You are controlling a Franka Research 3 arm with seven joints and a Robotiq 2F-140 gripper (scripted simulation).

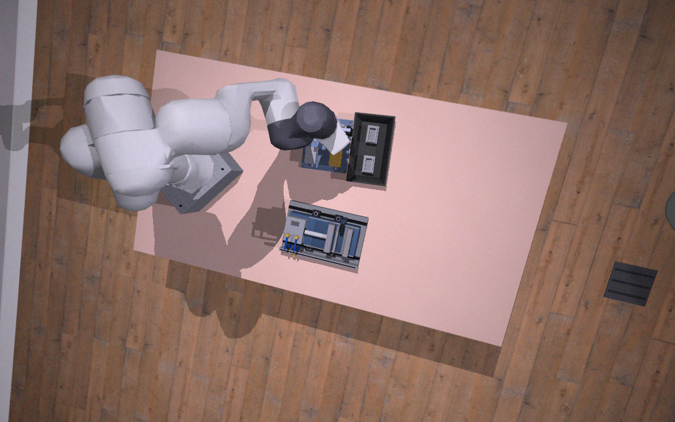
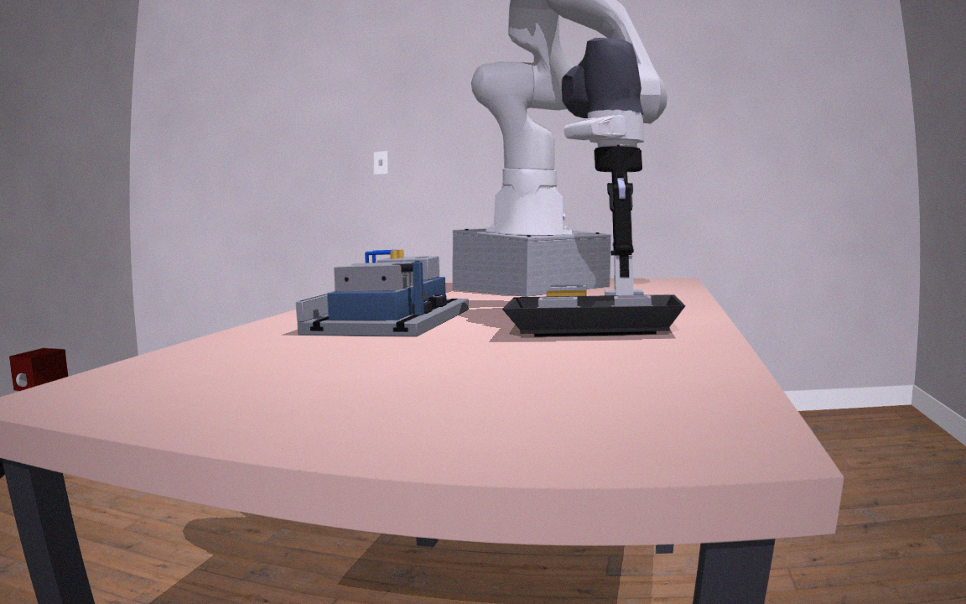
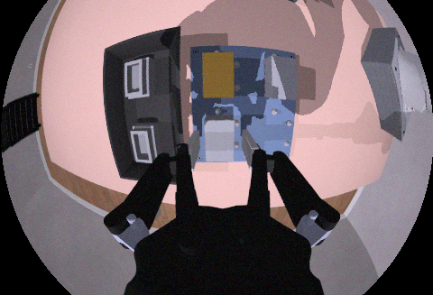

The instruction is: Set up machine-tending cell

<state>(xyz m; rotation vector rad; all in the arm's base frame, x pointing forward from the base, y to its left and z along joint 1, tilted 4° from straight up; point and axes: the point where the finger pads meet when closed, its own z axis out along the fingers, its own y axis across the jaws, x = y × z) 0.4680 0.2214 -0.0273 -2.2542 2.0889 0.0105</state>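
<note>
Now: hand 40 mm above the aluminium blank. The rest, counted from my hand: cylinder: 80 mm behind, 370 mm to the right, 10 mm above; then brass blank: 10 mm ahead, 90 mm to the right, 40 mm below; then vise: 20 mm ahead, 370 mm to the right, 20 mm below.
</note>
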